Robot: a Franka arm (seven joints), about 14 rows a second.
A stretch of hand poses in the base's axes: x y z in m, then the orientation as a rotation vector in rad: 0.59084, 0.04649, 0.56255, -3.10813, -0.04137, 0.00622; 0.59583, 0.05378, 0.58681, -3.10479, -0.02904, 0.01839; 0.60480, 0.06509, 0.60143, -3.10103, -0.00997, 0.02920; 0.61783, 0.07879, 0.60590, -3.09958, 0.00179, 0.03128; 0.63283, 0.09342, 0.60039, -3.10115, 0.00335, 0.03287; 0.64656, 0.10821, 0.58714, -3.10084, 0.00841, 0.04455; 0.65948, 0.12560, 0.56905, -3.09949, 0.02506, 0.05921; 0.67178, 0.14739, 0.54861, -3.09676, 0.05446, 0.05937
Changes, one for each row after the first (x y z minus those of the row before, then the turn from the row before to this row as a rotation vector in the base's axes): 0.00499, 0.00729, 0.02426, 0.00331, 0.00802, -0.00779; 0.00897, 0.01131, 0.01462, 0.00366, 0.00724, -0.01217; 0.01303, 0.01370, 0.00447, 0.00137, 0.00151, -0.00757; 0.01500, 0.01463, -0.00551, -0.00160, 0.00104, -0.00097; 0.01373, 0.01479, -0.01325, 0.00013, 0.00760, -0.00311; 0.01292, 0.01739, -0.01809, 0.00089, 0.00968, -0.01056; 0.01230, 0.02179, -0.02044, 0.00199, 0.00051, -0.01903
